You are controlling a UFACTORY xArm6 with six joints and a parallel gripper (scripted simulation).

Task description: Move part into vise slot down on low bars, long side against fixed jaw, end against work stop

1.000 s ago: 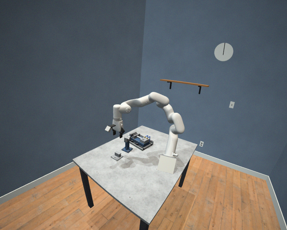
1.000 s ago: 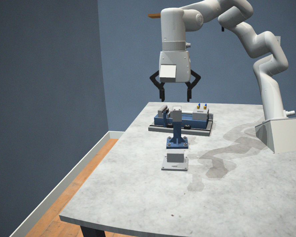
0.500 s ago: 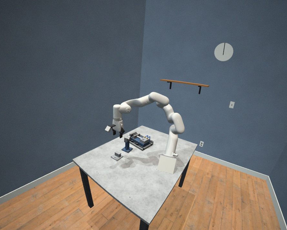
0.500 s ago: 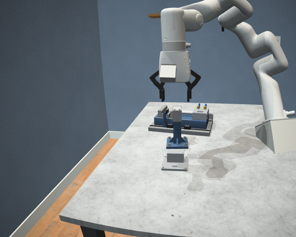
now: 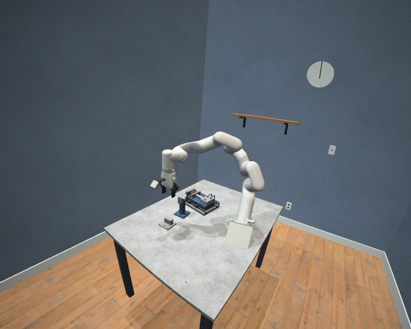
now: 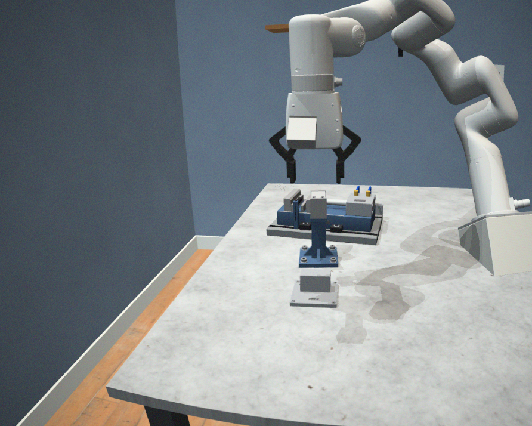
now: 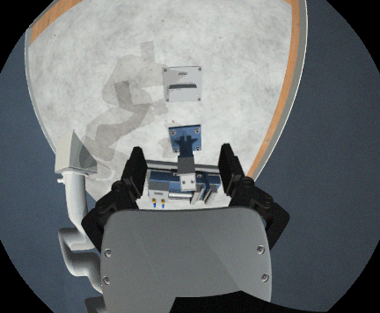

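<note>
My gripper is now 22 cm above the part. Round my hand: work stop post: 13 cm ahead, 28 cm to the right, 18 cm below; then work stop: 13 cm ahead, 30 cm to the right, 15 cm below; then infeed plate: 1 cm to the left, 24 cm below.
</note>
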